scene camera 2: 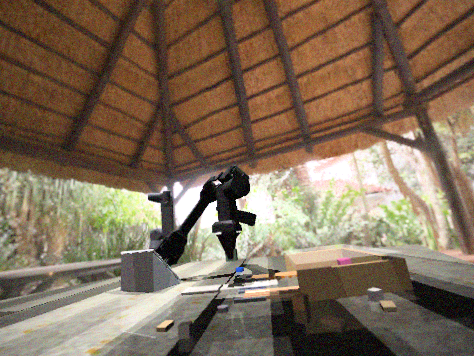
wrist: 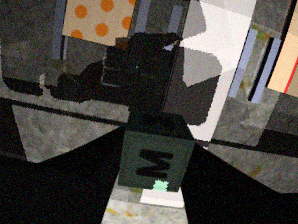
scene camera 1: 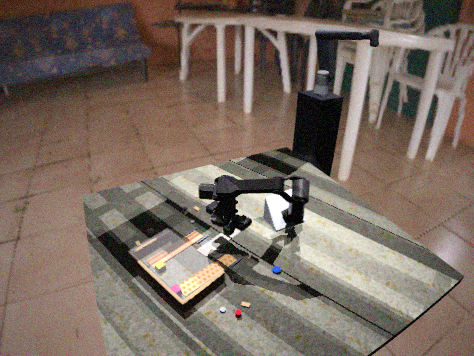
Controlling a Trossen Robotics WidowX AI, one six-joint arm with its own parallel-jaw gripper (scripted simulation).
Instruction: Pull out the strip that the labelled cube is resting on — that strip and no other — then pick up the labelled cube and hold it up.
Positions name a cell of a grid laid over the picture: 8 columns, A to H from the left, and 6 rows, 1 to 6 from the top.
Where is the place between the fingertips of my gripper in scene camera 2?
At D5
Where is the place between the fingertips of my gripper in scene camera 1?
D4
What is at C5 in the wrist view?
My gripper.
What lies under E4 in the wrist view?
A labelled cube.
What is my gripper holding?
A labelled cube.
